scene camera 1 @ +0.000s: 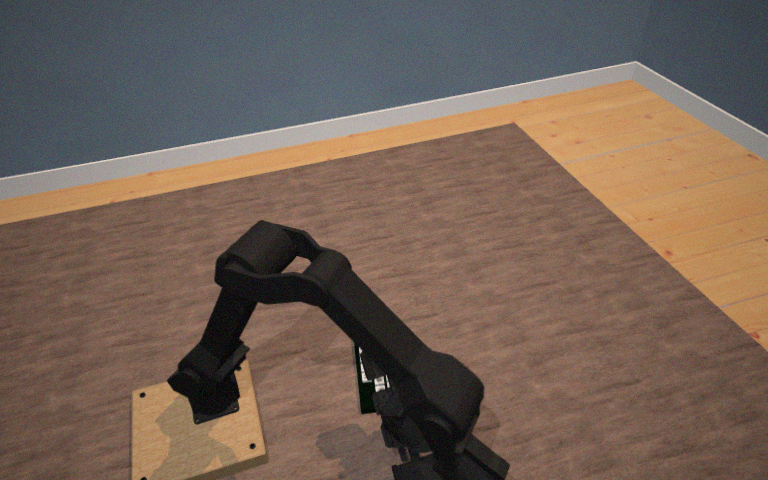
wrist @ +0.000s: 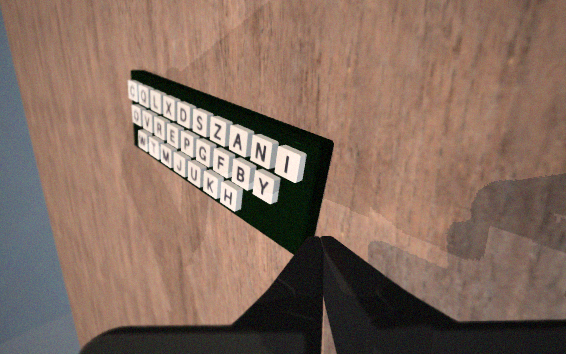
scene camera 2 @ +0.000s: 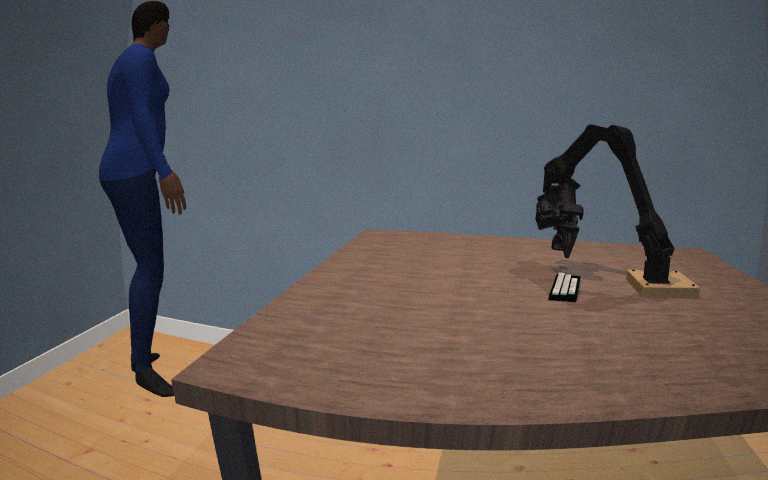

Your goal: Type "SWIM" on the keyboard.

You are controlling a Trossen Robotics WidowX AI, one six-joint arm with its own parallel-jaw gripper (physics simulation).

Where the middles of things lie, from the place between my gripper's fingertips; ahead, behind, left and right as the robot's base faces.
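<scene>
Dark green keyboard (scene camera 1: 366, 390), 130 mm to the left of my hand, 20 mm ahead, 40 mm below. I key (wrist: 290, 163), 40 mm to the left of my hand, 20 mm ahead, 30 mm below. Going by their middles, of the things named here, the I key nearest to my hand.
</scene>
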